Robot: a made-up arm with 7 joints. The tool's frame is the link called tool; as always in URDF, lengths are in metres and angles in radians.
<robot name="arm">
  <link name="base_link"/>
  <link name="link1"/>
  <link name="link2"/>
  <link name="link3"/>
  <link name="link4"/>
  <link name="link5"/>
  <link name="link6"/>
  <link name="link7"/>
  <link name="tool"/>
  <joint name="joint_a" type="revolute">
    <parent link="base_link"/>
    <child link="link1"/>
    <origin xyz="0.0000 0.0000 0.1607"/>
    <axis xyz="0 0 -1"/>
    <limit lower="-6.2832" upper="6.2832" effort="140" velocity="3.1"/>
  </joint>
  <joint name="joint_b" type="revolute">
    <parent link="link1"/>
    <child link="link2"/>
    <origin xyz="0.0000 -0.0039 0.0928"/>
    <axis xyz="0 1 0"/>
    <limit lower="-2.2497" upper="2.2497" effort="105" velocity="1.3"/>
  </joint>
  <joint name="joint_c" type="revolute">
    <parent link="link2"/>
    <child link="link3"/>
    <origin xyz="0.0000 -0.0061 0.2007"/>
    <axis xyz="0 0 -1"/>
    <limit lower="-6.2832" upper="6.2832" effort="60" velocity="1.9"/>
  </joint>
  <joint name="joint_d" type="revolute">
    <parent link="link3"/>
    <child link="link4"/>
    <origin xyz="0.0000 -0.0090 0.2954"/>
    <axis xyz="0 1 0"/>
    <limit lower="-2.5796" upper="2.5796" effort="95" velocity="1.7"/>
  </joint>
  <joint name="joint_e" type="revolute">
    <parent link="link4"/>
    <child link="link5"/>
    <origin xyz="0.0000 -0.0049 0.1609"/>
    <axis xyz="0 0 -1"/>
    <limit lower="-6.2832" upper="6.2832" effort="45" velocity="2.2"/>
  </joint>
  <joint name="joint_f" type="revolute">
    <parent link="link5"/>
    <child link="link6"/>
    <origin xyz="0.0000 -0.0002 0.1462"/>
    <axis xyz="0 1 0"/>
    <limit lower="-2.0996" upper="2.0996" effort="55" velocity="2.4"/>
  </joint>
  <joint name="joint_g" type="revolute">
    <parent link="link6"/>
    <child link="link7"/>
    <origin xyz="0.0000 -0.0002 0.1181"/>
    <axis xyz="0 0 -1"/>
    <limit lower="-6.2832" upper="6.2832" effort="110" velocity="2"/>
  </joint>
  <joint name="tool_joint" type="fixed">
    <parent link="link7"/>
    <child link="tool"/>
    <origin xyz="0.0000 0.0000 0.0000" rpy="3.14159 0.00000 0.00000"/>
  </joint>
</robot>
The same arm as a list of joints. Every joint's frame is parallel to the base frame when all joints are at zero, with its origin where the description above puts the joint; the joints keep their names.
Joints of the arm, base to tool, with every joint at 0 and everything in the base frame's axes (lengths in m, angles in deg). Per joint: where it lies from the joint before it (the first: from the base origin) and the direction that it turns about. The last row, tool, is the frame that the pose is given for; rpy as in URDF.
joint_a: offset 0 0 0.1607 axis 0 0 -1
joint_b: offset 0 -0.0039 0.0928 axis 0 1 0
joint_c: offset 0 -0.0061 0.2007 axis 0 0 -1
joint_d: offset 0 -0.009 0.2954 axis 0 1 0
joint_e: offset 0 -0.0049 0.1609 axis 0 0 -1
joint_f: offset 0 -0.0002 0.1462 axis 0 1 0
joint_g: offset 0 -0.0002 0.1181 axis 0 0 -1
tool: offset 0 0 0 rpy 180 0 0
Joint limits (deg, base to tool): -360..360 -128.9..128.9 -360..360 -147.8..147.8 -360..360 -120.3..120.3 -360..360

